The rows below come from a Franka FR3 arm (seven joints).
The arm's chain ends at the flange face. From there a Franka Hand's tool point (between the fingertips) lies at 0.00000 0.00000 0.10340 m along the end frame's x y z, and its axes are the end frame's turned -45 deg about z.
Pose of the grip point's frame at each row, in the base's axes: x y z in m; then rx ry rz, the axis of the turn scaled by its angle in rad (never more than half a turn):
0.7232 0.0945 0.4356 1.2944 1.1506 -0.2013
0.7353 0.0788 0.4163 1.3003 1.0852 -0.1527
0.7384 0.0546 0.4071 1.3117 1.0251 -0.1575
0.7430 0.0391 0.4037 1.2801 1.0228 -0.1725
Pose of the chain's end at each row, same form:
0.6664 0.1794 0.4518 1.6462 0.5711 0.3772
0.6779 0.1639 0.4287 1.6324 0.5099 0.4345
0.6838 0.1419 0.4166 1.6197 0.4494 0.4368
0.6881 0.1264 0.4104 1.5880 0.4591 0.4282

